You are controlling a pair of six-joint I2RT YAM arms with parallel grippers.
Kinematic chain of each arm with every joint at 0, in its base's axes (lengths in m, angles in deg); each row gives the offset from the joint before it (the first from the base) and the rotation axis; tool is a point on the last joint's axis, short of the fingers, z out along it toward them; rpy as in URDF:
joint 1: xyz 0 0 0.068 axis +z
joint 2: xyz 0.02 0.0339 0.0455 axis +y
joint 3: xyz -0.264 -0.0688 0 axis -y
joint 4: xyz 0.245 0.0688 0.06 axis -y
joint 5: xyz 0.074 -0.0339 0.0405 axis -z
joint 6: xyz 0.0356 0 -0.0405 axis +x
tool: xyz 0 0 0 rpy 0 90 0
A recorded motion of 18 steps. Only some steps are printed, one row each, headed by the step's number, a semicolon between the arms.
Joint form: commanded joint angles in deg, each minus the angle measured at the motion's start. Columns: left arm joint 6, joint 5, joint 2, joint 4, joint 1, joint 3; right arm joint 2, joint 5, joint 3, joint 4, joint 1, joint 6.
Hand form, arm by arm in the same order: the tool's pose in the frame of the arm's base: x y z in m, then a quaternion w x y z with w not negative. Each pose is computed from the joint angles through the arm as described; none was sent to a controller.
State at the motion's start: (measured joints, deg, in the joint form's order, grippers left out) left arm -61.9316 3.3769 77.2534 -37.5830 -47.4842 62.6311; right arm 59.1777 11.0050 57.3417 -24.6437 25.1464 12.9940
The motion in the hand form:
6: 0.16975 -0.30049 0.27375 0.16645 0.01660 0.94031 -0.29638; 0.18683 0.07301 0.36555 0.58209 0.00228 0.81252 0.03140
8: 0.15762 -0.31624 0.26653 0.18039 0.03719 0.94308 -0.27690; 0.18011 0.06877 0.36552 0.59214 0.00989 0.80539 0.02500
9: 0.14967 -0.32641 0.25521 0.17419 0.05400 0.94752 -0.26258; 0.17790 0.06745 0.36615 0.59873 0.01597 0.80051 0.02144
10: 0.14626 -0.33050 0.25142 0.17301 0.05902 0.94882 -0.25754; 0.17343 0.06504 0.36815 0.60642 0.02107 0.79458 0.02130
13: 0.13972 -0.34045 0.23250 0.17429 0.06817 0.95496 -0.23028; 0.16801 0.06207 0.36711 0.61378 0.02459 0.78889 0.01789
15: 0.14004 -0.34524 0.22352 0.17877 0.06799 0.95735 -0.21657; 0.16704 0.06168 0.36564 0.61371 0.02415 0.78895 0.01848
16: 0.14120 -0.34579 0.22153 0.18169 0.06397 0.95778 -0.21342; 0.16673 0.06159 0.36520 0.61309 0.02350 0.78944 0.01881
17: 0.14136 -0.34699 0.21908 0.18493 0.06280 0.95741 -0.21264; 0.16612 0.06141 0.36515 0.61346 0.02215 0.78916 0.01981
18: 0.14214 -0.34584 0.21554 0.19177 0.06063 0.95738 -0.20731; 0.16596 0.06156 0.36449 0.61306 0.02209 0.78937 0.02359
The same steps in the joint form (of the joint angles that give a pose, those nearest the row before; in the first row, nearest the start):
6: 3.21 -2.59 13.52 5.50 -12.97 9.96; -6.53 9.81 -0.21 0.12 -0.19 -2.36
8: 3.66 -6.26 15.81 5.50 -16.31 11.02; -8.55 11.05 -1.43 0.65 -0.27 -2.62
9: 3.92 -6.97 17.91 5.50 -18.24 11.20; -9.25 12.01 -1.88 1.26 -0.19 -2.62
10: 3.84 -7.42 18.72 5.50 -19.04 11.37; -10.47 12.54 -2.23 1.52 -0.19 -2.62
13: 3.66 -9.61 21.70 5.85 -20.80 11.11; -12.15 13.25 -3.38 2.06 -0.19 -2.98
15: 3.57 -10.93 23.46 6.12 -21.16 11.37; -12.51 13.17 -3.82 2.14 -0.18 -2.97
16: 3.31 -11.46 23.82 6.29 -21.07 11.37; -12.60 13.08 -3.90 2.06 -0.18 -2.97
17: 3.22 -11.90 24.17 6.90 -21.16 11.20; -12.77 12.90 -3.99 2.06 -0.19 -3.06
18: 3.31 -12.86 24.26 7.52 -21.07 10.50; -12.86 12.55 -4.17 2.14 -0.18 -2.80

